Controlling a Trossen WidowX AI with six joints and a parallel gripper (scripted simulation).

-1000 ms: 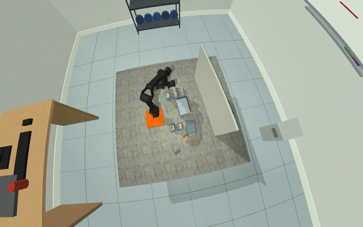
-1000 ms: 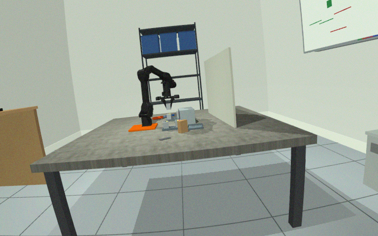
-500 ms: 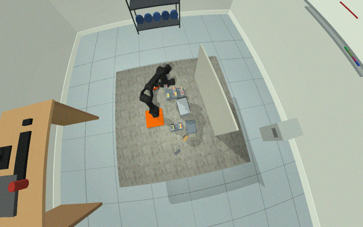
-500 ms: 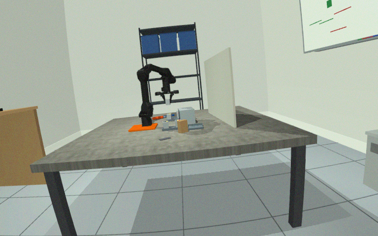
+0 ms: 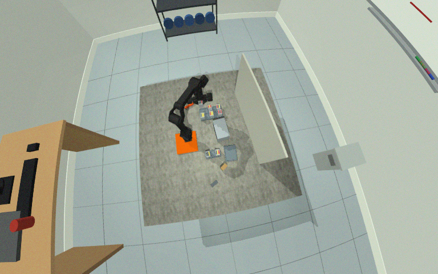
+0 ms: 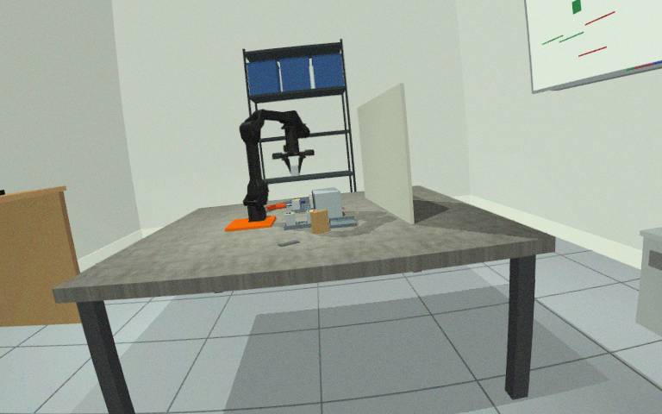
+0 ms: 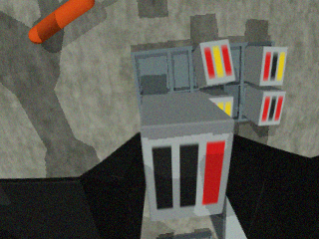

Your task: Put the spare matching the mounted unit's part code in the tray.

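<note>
Now: the tray 150 mm ahead of my gripper tip, 400 mm to the right of it and 160 mm below it. The rest, counted from my gripper tip: mounted unit (110 mm ahead, 200 mm to the right, 120 mm below); blue pen (30 mm behind, 180 mm to the left, 160 mm below); grey spare (20 mm above).
</note>
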